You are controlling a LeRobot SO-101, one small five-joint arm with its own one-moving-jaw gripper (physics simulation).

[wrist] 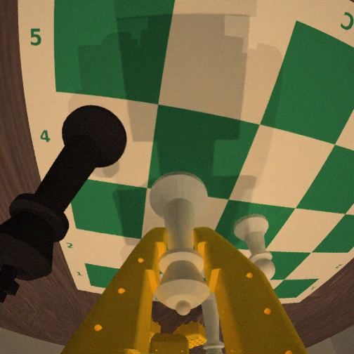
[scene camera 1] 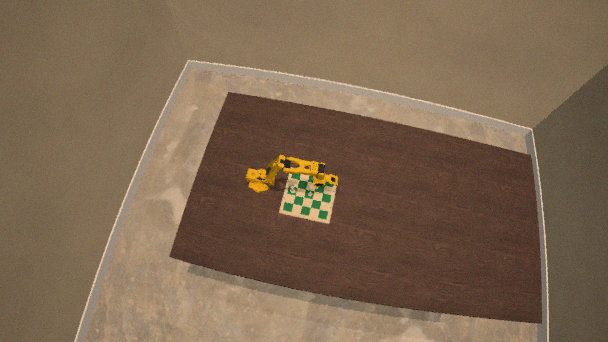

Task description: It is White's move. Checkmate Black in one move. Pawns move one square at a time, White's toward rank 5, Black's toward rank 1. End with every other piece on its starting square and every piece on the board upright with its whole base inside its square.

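Where they show: end effector, tool point: (scene camera 1: 317, 183); arm's base, origin of the base link: (scene camera 1: 264, 182).
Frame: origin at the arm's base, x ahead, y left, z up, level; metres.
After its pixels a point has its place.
Note:
My gripper (scene camera 1: 317, 184) (wrist: 180, 234) is shut on the white queen (wrist: 178, 194), with a jaw on either side of its stem. The queen hangs upright, its base over squares B3 and B4 in the wrist view; its height above the board is hard to tell. The black king (wrist: 94, 134) stands on A4 at the left of the wrist view; the arm hides it in the scene view. A white pawn (scene camera 1: 310, 193) {x 0.210, y -0.021, z 0.034 m} (wrist: 251, 227) stands on C3. Another white piece (scene camera 1: 293, 189) {x 0.135, y -0.017, z 0.031 m} (wrist: 212, 320) stands near C1, partly behind the right jaw in the wrist view.
The green and cream board (scene camera 1: 314, 218) {x 0.248, y -0.118, z 0.006 m} (wrist: 36, 67) lies on the dark wooden table (scene camera 1: 425, 210) {x 0.737, y 0.016, z 0.000 m}. The yellow arm (scene camera 1: 300, 165) {x 0.156, y 0.017, z 0.212 m} reaches over the board's far side. The black king stands close to the left of the held queen, and the pawn stands to its right.

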